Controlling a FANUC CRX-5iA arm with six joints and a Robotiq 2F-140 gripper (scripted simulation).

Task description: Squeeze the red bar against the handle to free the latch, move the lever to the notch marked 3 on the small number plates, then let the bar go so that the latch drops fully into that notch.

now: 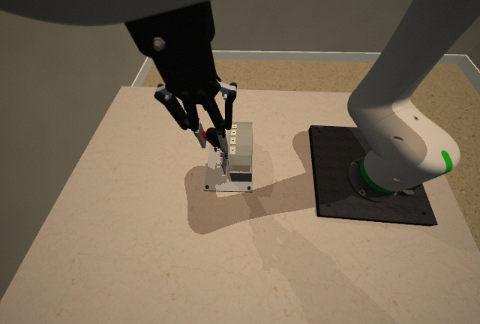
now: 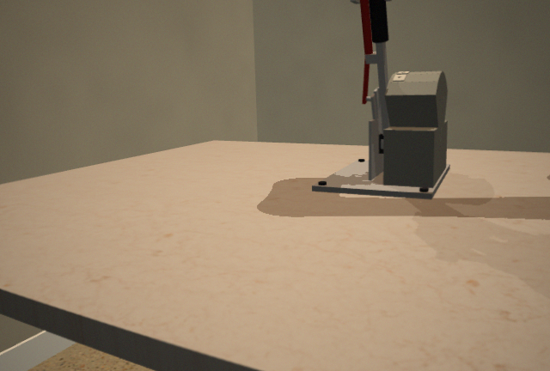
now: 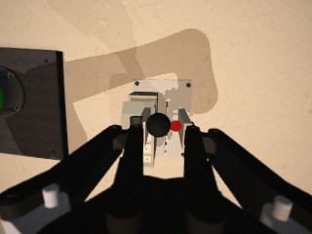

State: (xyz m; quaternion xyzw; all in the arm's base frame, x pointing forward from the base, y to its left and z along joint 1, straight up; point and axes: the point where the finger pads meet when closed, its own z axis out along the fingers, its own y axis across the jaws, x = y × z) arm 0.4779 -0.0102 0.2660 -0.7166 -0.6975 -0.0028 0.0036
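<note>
My gripper is now 11 cm above the red bar, 4 cm to the left of it and 1 cm short of it.
</note>
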